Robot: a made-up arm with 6 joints. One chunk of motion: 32 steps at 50 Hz.
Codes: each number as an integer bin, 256 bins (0 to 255) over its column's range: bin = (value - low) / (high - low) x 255, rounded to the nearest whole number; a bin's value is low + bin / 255 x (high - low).
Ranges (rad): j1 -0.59..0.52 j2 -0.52..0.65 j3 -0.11..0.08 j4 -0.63..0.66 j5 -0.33..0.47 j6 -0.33..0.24
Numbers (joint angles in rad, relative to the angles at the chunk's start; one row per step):
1: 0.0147 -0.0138 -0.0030 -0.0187 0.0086 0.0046
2: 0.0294 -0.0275 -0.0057 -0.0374 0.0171 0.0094
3: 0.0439 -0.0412 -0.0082 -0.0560 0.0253 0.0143
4: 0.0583 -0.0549 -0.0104 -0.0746 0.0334 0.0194
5: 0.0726 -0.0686 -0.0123 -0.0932 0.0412 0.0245
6: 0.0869 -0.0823 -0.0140 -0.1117 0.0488 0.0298
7: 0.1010 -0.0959 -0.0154 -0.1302 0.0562 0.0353
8: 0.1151 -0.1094 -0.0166 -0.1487 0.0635 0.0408
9: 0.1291 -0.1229 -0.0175 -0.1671 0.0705 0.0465
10: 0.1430 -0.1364 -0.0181 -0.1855 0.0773 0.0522
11: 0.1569 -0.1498 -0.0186 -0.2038 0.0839 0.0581
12: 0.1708 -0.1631 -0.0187 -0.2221 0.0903 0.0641
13: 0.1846 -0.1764 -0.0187 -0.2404 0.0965 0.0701
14: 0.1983 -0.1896 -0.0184 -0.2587 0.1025 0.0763
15: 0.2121 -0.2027 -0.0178 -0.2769 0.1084 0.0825
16: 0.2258 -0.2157 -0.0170 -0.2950 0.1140 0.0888
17: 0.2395 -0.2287 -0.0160 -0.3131 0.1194 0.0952
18: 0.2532 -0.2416 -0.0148 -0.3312 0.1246 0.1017
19: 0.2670 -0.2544 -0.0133 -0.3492 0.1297 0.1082
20: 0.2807 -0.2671 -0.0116 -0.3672 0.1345 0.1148
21: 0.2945 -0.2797 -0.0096 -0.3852 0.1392 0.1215
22: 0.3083 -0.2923 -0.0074 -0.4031 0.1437 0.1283
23: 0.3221 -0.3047 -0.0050 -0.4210 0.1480 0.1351
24: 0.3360 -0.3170 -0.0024 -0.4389 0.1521 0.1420
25: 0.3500 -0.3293 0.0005 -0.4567 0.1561 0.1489
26: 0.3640 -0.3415 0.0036 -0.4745 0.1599 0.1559
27: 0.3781 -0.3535 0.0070 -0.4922 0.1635 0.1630
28: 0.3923 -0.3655 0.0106 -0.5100 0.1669 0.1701
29: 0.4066 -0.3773 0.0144 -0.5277 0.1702 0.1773
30: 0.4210 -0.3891 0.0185 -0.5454 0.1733 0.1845
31: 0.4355 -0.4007 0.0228 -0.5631 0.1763 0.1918
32: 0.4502 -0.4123 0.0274 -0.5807 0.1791 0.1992
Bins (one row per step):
1: 139 110 144 121 108 150
2: 142 107 140 117 111 152
3: 146 104 137 113 113 154
4: 149 101 134 110 116 156
5: 152 98 131 106 118 159
6: 156 95 129 102 121 161
7: 159 92 127 99 123 163
8: 162 89 125 95 125 166
9: 165 87 124 92 128 168
10: 168 84 123 88 130 171
11: 172 81 123 84 132 174
12: 175 78 123 81 134 176
13: 178 75 123 77 136 179
14: 181 72 123 73 138 182
15: 184 69 124 70 140 185
16: 187 66 125 66 142 187
17: 191 63 126 63 143 190
18: 194 61 128 59 145 193
19: 197 58 130 56 147 196
20: 200 55 132 52 148 199
21: 203 52 135 48 150 202
22: 206 50 138 45 151 205
23: 210 47 141 41 152 208
24: 213 44 144 38 154 211
25: 216 42 148 34 155 214
26: 219 39 152 31 156 217
27: 222 36 157 27 157 221
28: 226 34 162 24 158 224
29: 229 31 167 20 159 227
30: 232 29 172 17 160 230
31: 236 26 178 13 161 233
32: 239 23 184 10 162 237

